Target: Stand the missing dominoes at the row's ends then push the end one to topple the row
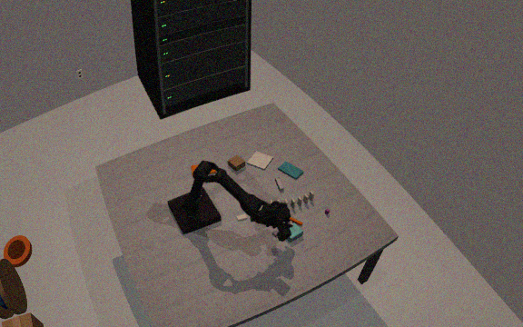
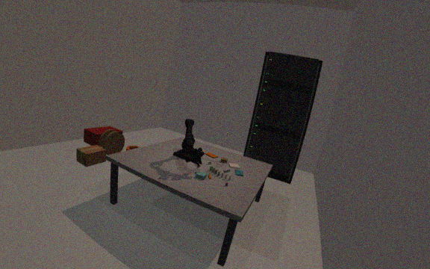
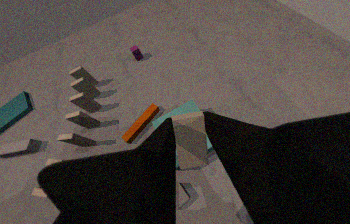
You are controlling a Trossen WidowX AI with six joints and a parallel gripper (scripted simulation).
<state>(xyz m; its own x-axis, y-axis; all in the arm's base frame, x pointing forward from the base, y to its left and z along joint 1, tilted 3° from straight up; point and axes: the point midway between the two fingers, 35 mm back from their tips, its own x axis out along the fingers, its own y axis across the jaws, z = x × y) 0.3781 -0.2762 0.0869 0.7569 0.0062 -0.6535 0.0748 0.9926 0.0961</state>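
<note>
Right now my gripper tip is 6 cm past the grey piece, 4 cm to the right of it and 10 cm above it. From my gripper tip the other things lie so: teal block: 2 cm ahead, 1 cm to the left, 9 cm below; orange bar: 6 cm ahead, 8 cm to the left, 10 cm below; small purple piece: 24 cm ahead, 7 cm to the left, 9 cm below.
</note>
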